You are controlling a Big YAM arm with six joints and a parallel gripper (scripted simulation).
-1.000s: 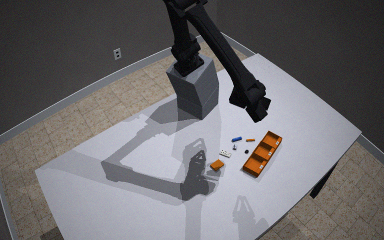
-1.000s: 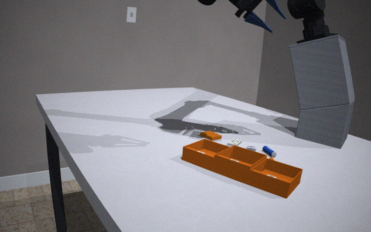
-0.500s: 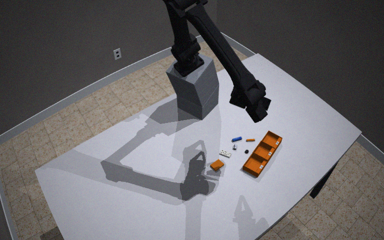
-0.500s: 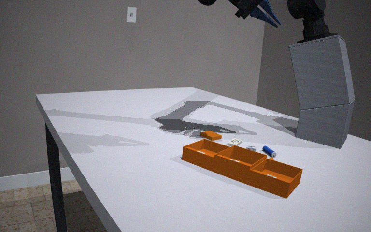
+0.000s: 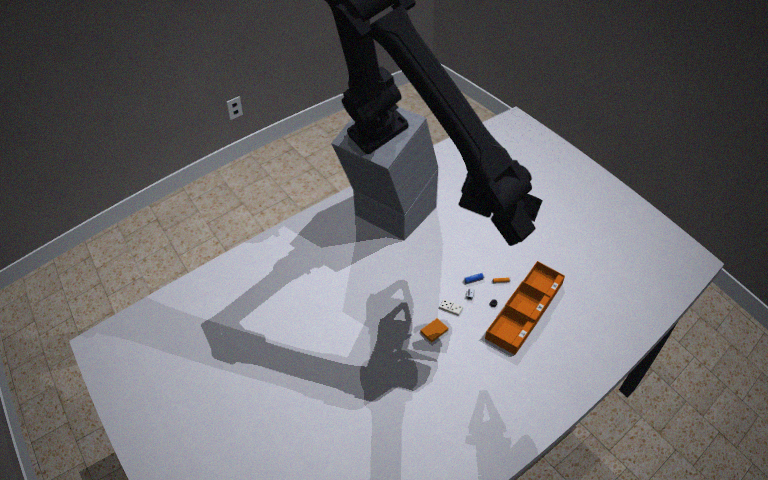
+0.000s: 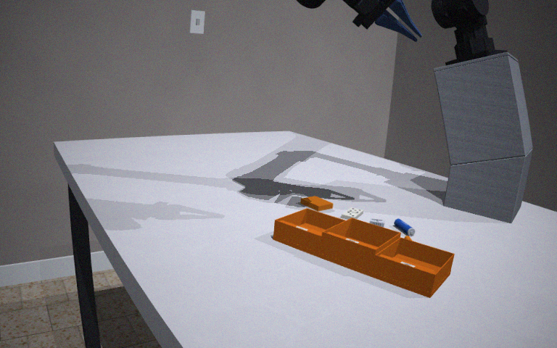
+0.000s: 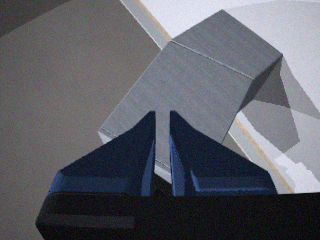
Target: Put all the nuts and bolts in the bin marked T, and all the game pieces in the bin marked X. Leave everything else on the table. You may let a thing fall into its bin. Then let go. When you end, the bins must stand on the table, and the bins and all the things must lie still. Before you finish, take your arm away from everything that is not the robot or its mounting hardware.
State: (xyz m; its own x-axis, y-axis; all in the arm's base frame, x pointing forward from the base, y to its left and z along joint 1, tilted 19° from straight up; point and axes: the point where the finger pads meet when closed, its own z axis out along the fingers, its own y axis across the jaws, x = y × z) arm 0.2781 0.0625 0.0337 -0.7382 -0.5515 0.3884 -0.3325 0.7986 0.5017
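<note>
Now: hand 15 cm short of the orange three-part bin row, 7 cm to the right of it and 31 cm above it. Also, from my hand: small silver metal piece 3 cm ahead, 1 cm to the right, 32 cm below; then blue battery 3 cm to the left, 32 cm below; then white domino 3 cm ahead, 7 cm to the right, 33 cm below.
</note>
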